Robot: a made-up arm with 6 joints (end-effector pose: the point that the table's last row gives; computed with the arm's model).
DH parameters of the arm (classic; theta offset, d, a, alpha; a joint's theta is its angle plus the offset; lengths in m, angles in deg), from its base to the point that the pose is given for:
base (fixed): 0 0.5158 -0.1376 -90
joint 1: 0 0.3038 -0.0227 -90
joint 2: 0 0.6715 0.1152 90
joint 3: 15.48 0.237 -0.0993 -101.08
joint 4: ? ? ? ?
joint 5: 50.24 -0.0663 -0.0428 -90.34
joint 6: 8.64 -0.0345 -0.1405 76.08
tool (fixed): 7.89 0.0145 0 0
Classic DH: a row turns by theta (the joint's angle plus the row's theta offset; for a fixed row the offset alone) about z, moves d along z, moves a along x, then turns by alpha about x.
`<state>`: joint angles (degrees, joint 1 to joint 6).
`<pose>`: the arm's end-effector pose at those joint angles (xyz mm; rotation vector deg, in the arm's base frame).
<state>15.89 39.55 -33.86 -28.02 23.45 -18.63</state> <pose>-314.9 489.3 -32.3 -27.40 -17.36 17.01</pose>
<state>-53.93 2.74 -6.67 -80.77 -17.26 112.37</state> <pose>213.2 601.1 393.6 -64.60 77.17 32.73</pose>
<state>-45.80 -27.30 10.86 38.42 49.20 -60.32</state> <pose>151.4 483.6 65.5 -29.36 -92.09 37.51</pose>
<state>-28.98 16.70 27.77 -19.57 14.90 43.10</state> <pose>196.5 446.2 335.7 -4.62 48.37 33.57</pose>
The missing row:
joint 4: 55.24 -0.2757 -0.0026 -161.04
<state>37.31 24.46 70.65 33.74 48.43 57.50</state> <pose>-44.1 364.1 -125.2 28.11 165.60 20.90</pose>
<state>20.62 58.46 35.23 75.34 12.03 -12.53</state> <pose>57.5 425.9 -45.3 -54.83 66.87 -91.65</pose>
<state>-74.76 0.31 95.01 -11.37 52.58 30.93</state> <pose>579.6 453.5 750.5 -14.99 48.62 76.07</pose>
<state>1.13 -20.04 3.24 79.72 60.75 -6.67</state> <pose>-344.0 561.1 92.7 -38.28 1.25 8.63</pose>
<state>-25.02 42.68 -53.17 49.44 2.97 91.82</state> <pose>98.9 656.0 75.4 54.61 -0.79 -40.84</pose>
